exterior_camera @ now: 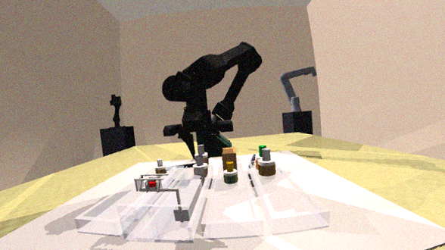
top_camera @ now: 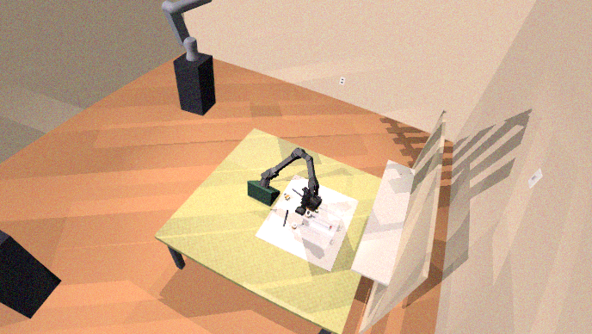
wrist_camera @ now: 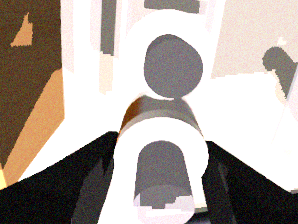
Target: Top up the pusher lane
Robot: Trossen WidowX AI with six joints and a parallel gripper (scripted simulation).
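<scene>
Now: the brown box 7 cm to the left of my gripper tip, 3 cm ahead of it and 1 cm below it. From my gripper tip the other things lie so: red block: 21 cm ahead, 7 cm to the right, 2 cm above.
</scene>
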